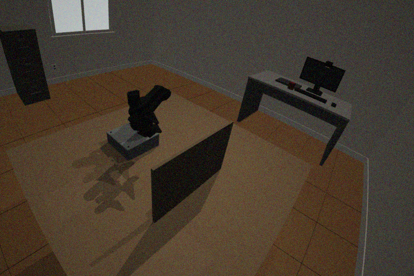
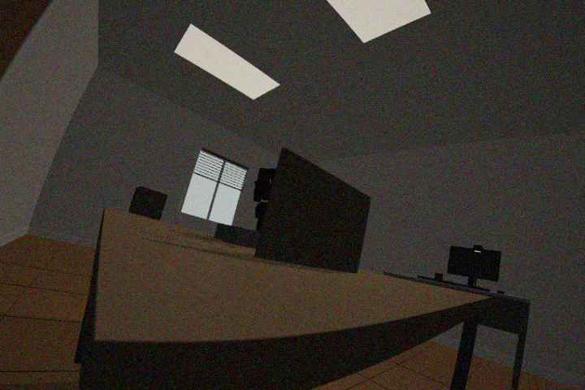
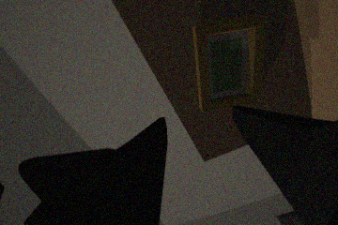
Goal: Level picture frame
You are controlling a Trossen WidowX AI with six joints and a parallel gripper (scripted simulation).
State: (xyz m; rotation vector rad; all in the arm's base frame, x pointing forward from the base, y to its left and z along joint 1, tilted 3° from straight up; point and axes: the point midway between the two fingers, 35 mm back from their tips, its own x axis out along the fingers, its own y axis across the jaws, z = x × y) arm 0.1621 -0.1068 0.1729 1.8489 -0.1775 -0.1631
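Right now my gripper tip is 200 mm short of the picture frame, 20 mm to the left of it and 90 mm above it. The rest, counted from my gripper tip: wall panel (210 mm ahead, 30 mm to the right, 100 mm below).
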